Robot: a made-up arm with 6 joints.
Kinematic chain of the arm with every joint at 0, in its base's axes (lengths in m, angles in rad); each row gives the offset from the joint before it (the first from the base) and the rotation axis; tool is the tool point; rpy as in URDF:
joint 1: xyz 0 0 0.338 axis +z
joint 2: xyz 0 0 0 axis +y
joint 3: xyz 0.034 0 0.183 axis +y
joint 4: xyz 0.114 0 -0.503 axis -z
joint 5: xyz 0 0 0 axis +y
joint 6: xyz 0.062 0 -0.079 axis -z
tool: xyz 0 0 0 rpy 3.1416 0 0
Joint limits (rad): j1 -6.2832..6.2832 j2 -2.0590..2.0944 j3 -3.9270..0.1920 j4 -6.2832..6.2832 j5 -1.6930..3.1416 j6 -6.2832..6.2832
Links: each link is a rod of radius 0.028 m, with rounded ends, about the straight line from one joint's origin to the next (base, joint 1, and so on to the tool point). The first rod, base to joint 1, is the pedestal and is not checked.
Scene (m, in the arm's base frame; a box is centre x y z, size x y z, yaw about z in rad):
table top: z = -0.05
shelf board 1: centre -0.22 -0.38 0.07 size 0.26 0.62 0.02 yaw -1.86
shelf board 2: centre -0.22 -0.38 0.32 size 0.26 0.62 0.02 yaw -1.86
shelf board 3: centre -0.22 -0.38 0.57 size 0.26 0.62 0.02 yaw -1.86
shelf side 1: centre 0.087 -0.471 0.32 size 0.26 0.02 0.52 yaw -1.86
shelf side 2: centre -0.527 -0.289 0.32 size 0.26 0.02 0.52 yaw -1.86
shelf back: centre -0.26 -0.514 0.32 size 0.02 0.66 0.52 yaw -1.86
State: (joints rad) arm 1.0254 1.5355 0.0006 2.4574 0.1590 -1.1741
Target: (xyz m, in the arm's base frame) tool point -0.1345 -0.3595 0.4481
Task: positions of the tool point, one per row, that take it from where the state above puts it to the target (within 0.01 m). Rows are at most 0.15 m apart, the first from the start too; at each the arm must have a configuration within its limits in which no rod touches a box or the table.
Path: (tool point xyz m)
1: -0.2884 -0.2979 0.2050
2: -0.3682 -0.2037 0.1943
3: -0.4138 -0.0895 0.1822
4: -0.4211 0.0314 0.1696
5: -0.3912 0.1458 0.1572
6: -0.3298 0.2422 0.1459
7: -0.3869 0.1655 0.2032
8: -0.4176 0.0745 0.2623
9: -0.4183 -0.0203 0.3219
10: -0.3898 -0.1081 0.3803
11: -0.3369 -0.1789 0.4360
12: -0.2864 -0.2535 0.4400
13: -0.2178 -0.3153 0.4442
14: -0.1345 -0.3595 0.4481

